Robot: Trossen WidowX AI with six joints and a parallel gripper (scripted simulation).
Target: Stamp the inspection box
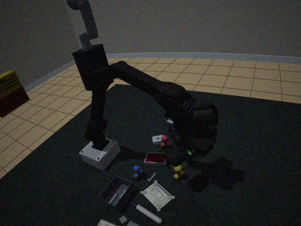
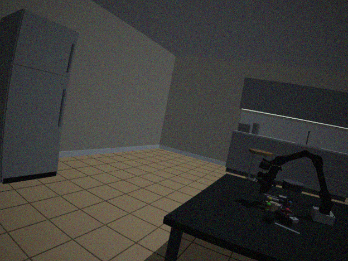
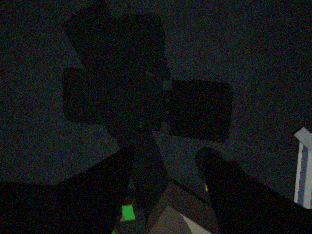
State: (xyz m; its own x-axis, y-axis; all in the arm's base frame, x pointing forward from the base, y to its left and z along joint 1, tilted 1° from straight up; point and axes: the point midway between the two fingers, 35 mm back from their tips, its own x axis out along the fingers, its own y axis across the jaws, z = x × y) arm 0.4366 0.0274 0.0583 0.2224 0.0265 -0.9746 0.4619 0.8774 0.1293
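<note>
My gripper tip is now 9 cm to the right of the green-knobbed PASS stamp, 7 cm above it and 6 cm past it. Also, from my gripper tip: tan block: 9 cm behind, 6 cm below, 3 cm to the left; then white card: 13 cm to the right, 11 cm behind, 9 cm below; then yellow stamp: 7 cm below, 7 cm behind, 3 cm to the right.
</note>
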